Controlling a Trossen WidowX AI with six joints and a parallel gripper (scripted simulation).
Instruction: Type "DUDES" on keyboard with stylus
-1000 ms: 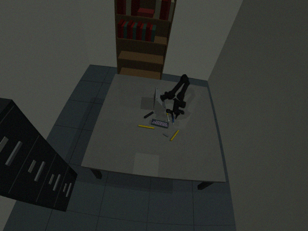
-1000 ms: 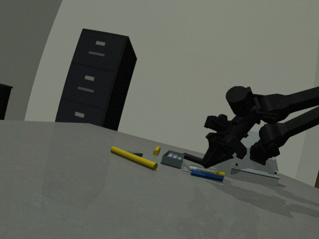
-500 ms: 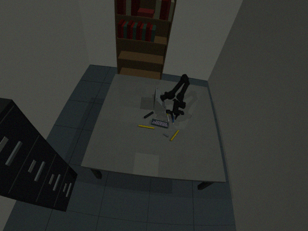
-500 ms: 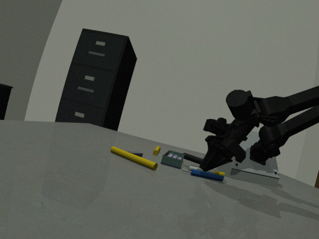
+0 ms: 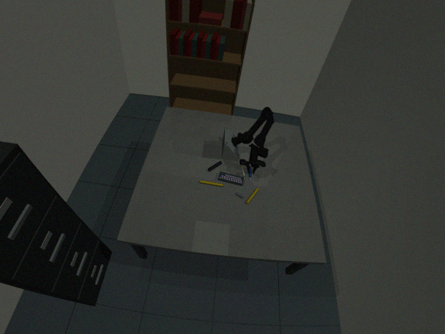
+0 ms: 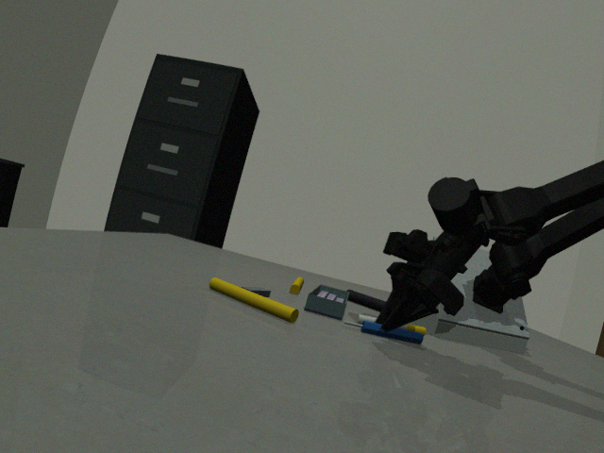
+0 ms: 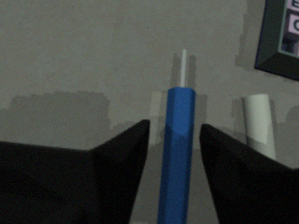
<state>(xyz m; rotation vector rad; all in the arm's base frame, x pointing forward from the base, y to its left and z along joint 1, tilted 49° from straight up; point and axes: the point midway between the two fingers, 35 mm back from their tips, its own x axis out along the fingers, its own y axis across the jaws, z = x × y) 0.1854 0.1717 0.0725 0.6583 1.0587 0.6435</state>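
Now: gripper tip 270 mm to the left of the black cylinder. From my gripper tip the other things lie so: blue stylus: 10 mm below, 10 mm ahead; then long yellow cylinder: 190 mm ahead, 30 mm to the left; then stylus tip: 40 mm ahead, 10 mm below.
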